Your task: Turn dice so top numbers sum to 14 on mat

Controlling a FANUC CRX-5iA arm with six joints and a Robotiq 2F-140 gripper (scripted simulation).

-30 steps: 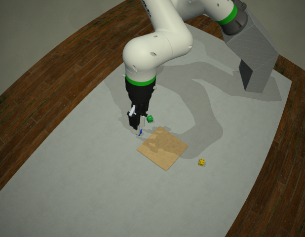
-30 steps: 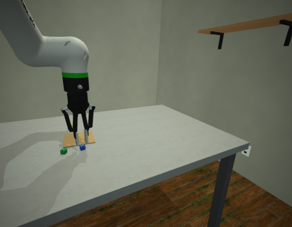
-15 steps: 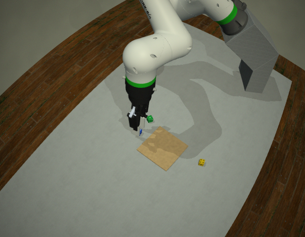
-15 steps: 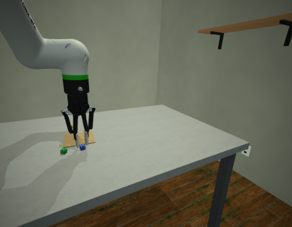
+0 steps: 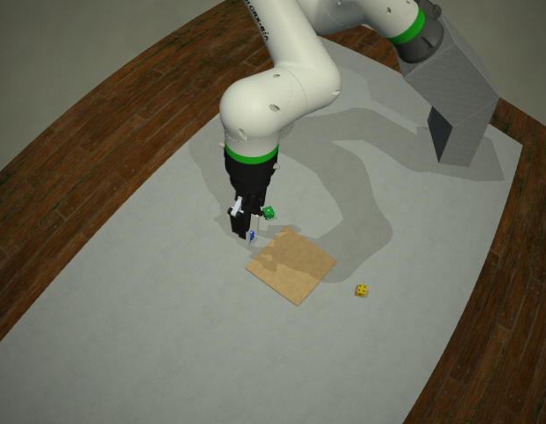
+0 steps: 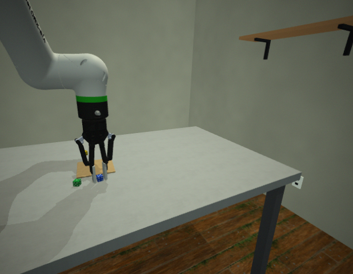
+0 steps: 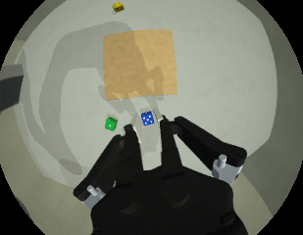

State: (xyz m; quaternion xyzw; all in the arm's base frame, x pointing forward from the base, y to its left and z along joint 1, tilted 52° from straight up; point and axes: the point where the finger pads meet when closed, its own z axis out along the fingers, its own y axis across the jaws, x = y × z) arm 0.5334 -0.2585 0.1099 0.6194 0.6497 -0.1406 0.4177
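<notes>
Right now my hand is 3 cm above the blue die. From my hand the other things lie so: yellow die: 4 cm ahead, 27 cm to the left, 3 cm below; then green die: 7 cm behind, 2 cm to the left, 3 cm below; then tan mat: 3 cm ahead, 11 cm to the left, 3 cm below.
</notes>
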